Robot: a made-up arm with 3 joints. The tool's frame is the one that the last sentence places. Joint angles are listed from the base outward.
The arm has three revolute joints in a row. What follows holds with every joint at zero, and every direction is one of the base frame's. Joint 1 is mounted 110.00 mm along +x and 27.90 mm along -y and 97.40 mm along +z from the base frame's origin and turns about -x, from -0.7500 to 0.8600 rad. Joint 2 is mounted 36.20 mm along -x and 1.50 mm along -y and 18.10 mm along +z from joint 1 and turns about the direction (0.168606, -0.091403, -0.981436), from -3.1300 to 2.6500 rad. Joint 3 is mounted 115.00 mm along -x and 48.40 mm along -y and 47.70 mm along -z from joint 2 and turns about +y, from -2.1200 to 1.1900 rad. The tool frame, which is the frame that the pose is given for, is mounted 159.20 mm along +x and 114.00 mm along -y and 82.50 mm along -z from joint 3; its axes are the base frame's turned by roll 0.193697, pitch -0.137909 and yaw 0.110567 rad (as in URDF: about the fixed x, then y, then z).
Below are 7 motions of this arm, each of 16 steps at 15 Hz.
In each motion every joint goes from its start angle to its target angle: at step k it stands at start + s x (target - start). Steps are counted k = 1, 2, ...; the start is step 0. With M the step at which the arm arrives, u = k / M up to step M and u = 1 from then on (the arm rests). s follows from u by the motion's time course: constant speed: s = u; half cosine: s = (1 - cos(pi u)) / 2; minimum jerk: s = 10 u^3 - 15 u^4 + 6 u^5.
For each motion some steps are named. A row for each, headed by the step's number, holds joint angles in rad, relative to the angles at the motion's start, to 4 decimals.
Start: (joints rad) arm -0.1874 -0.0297 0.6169
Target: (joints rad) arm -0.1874 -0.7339 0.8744
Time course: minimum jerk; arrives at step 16
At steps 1, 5, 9, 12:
1: 0.0000 -0.0016 0.0006
5: 0.0000 -0.1268 0.0464
9: 0.0000 -0.4338 0.1586
12: 0.0000 -0.6313 0.2308

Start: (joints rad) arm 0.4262 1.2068 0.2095
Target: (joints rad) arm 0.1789 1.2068 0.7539
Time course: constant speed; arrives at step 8
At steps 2, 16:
2: -0.0618 0.0000 0.1361
16: -0.2473 0.0000 0.5444

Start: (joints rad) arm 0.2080 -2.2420 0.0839
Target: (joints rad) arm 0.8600 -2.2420 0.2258
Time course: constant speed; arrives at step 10
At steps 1, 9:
1: 0.0652 0.0000 0.0142
9: 0.5868 0.0000 0.1277

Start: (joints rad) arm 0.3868 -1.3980 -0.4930
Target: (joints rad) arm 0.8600 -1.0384 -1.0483
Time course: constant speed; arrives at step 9
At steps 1, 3, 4, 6, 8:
1: 0.0526 0.0400 -0.0617
3: 0.1577 0.1199 -0.1851
4: 0.2103 0.1598 -0.2468
6: 0.3155 0.2397 -0.3702
8: 0.4206 0.3196 -0.4936

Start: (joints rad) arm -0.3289 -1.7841 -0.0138
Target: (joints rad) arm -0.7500 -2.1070 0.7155
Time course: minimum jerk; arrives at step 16
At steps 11, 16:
11: -0.3453 -0.2648 0.5980
16: -0.4211 -0.3229 0.7293

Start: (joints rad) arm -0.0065 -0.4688 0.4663
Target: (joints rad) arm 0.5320 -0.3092 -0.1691
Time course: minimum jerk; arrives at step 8
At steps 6, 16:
6: 0.4828 0.1431 -0.5696
16: 0.5385 0.1596 -0.6354

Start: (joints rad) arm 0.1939 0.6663 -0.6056
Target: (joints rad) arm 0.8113 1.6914 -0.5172
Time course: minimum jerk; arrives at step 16
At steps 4, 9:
4: 0.0639 0.1061 0.0092
9: 0.3803 0.6314 0.0545

